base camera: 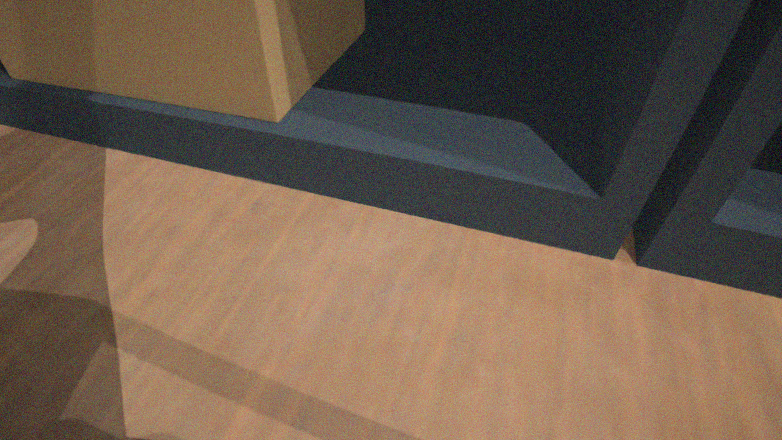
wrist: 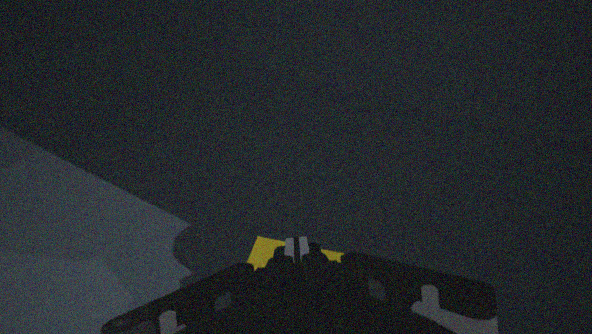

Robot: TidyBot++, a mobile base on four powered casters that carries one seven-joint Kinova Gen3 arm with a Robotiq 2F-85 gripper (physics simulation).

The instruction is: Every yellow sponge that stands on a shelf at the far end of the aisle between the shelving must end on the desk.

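A yellow sponge shows at the bottom middle of the wrist view, on the dark shelf surface. It sits askew, and parts of it stick out on both sides of the fingertips. My gripper is shut with its fingertips together and nothing between them. The fingers cover the middle of the sponge; whether they touch it cannot be told. The sponge, the gripper and the desk do not show in the base camera view.
In the base camera view a tan box stands on the bottom of a dark shelving unit. A second dark unit stands close beside it at the right, with a narrow gap between. Wooden floor with shadows lies in front.
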